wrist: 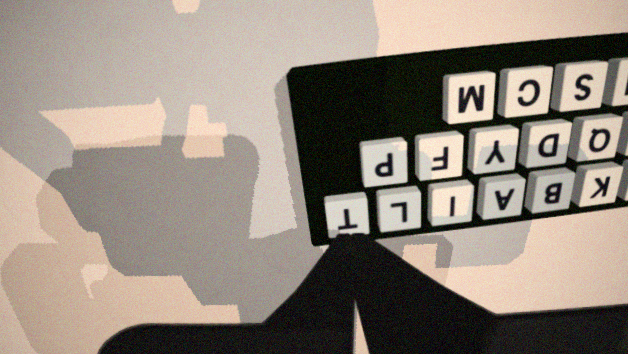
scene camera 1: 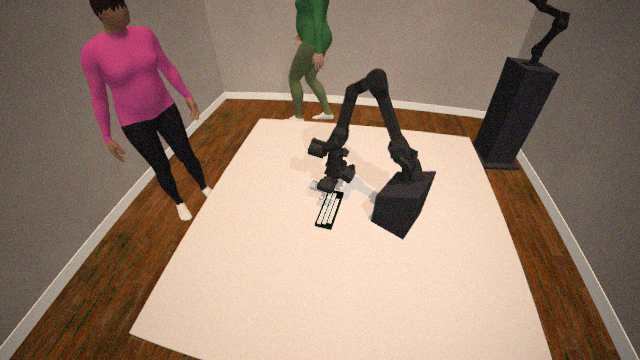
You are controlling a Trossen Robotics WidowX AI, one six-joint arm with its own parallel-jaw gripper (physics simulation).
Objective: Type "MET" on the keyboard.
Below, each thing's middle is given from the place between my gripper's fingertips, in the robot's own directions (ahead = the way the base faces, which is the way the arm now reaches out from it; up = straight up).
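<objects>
Relative to the black keyboard [wrist: 415,143], my gripper is 90 mm to the right of it and 20 mm above it.
</objects>
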